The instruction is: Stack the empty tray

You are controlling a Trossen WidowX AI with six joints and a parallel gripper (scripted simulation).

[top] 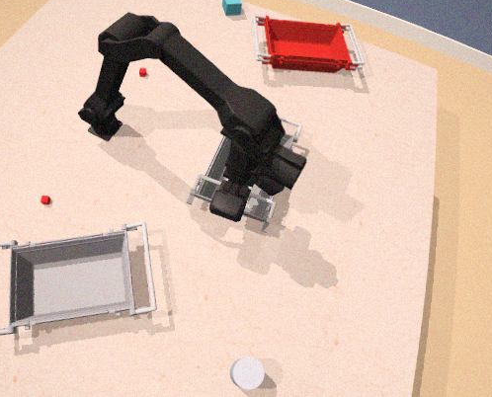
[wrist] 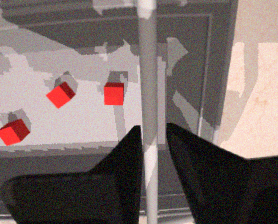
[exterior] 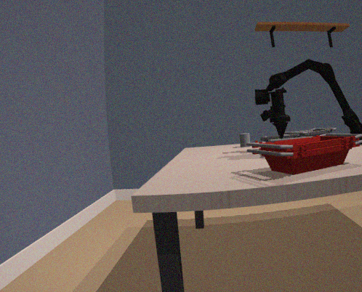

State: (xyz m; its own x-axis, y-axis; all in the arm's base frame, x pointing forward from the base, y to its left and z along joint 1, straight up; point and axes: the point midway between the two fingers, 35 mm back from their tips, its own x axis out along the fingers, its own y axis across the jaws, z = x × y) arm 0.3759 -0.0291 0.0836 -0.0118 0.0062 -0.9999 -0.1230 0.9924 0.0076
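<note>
My gripper tip is 200 mm past the grey tray, 320 mm to the left of it and 10 mm above it. The rest, counted from my gripper tip: teal cube 320 mm behind, 630 mm to the left, 30 mm below.
</note>
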